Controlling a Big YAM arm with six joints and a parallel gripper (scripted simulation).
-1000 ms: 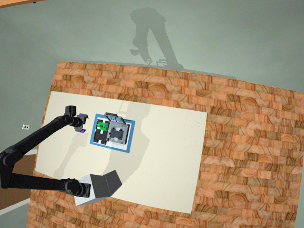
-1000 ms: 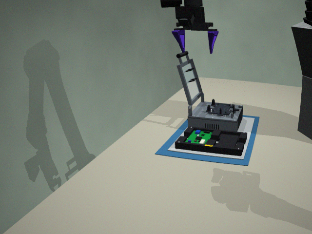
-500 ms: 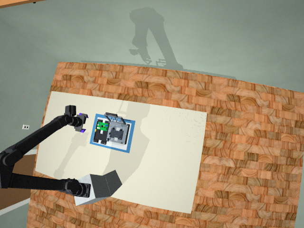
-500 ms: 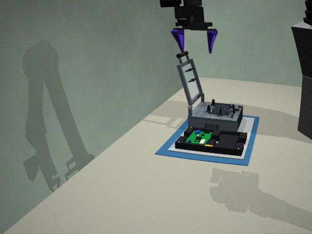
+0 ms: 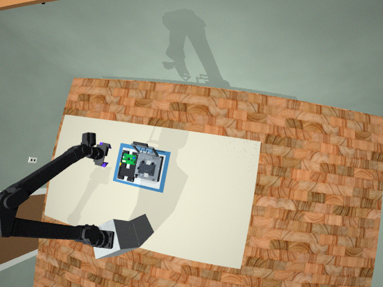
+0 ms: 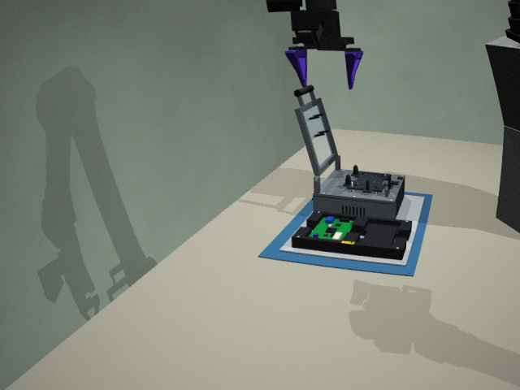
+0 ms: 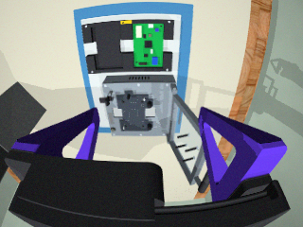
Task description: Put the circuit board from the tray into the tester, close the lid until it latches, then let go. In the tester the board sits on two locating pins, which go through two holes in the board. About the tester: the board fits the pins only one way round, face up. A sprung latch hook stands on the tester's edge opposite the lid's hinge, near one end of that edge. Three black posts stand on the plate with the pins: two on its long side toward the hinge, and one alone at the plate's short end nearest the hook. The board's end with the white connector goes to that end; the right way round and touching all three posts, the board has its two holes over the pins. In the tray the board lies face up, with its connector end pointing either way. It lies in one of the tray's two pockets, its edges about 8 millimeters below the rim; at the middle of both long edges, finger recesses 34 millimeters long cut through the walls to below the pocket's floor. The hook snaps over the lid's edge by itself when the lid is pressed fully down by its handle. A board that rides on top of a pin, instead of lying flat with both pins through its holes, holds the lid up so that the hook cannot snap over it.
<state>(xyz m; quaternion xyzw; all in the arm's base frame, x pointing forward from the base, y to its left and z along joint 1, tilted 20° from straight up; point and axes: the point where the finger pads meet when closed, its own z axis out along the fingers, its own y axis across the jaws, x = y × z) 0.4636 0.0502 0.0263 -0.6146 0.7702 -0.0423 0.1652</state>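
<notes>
Right now the green circuit board is 29 cm below my hand. Round my hand: tester: 19 cm below, 13 cm to the right, 4 cm behind; tester lid: 18 cm to the right, 12 cm below, 5 cm ahead; tester plate: 24 cm below, 15 cm to the right, 7 cm behind.
</notes>
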